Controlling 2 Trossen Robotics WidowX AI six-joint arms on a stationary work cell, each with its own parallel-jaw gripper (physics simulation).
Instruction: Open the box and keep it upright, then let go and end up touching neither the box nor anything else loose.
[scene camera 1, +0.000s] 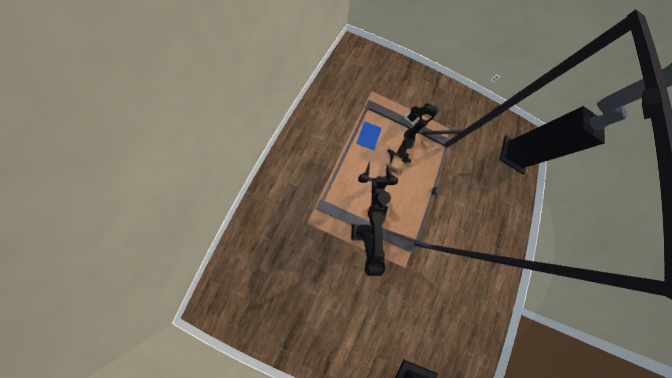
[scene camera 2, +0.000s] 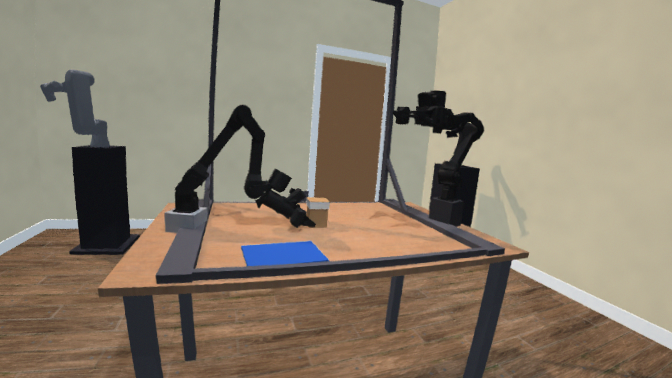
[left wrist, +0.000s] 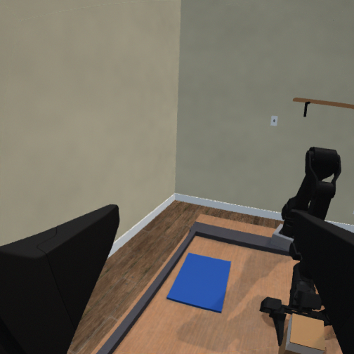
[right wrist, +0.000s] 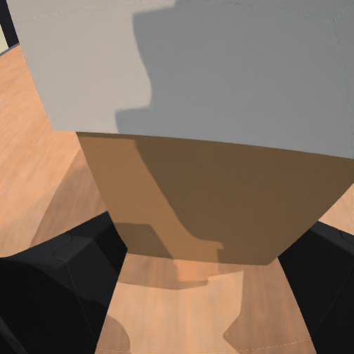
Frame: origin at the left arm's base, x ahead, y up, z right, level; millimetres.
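Seen in the pictures: left gripper, between the fingertips: (scene camera 1: 378, 163) (scene camera 2: 404, 112); right gripper, between the fingertips: (scene camera 2: 312, 222); left arm's base, origin of its link: (scene camera 1: 361, 232) (scene camera 2: 447, 199); right arm's base, origin of its link: (scene camera 1: 411, 117) (scene camera 2: 186, 210).
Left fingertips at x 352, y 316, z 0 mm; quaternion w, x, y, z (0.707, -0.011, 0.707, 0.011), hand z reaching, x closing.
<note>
Offsets run from my left fingertips to a thing's middle. Level surfaces: height alone.
The box (scene camera 1: 396, 167) (scene camera 2: 317, 218) (left wrist: 283, 346) (right wrist: 225, 200) stands upright on the table, with a brown body. Its lid @(dx +139, dy -341, dz +244 mm) (scene camera 2: 318, 204) (left wrist: 307, 331) (right wrist: 225, 75) has pale grey sides and a tan top, and sits closed on the body. My right gripper (scene camera 2: 310, 211) (right wrist: 200, 213) has its fingers on opposite sides of the box's lower body, below the lid; both look to touch it. The far finger is partly hidden in scene camera 2. My left gripper (scene camera 1: 378, 165) (scene camera 2: 396, 114) (left wrist: 208, 218) is open and empty, high above the table and apart from the box.
A flat blue mat @(dx +389, dy -420, dz +54 mm) (scene camera 1: 369, 136) (scene camera 2: 284, 254) (left wrist: 201, 282) lies on the table @(dy -424 mm) (scene camera 2: 400, 235), near its front edge in scene camera 2. A dark frame (scene camera 2: 330, 269) (left wrist: 150, 289) runs along the table edges, with uprights at the back.
</note>
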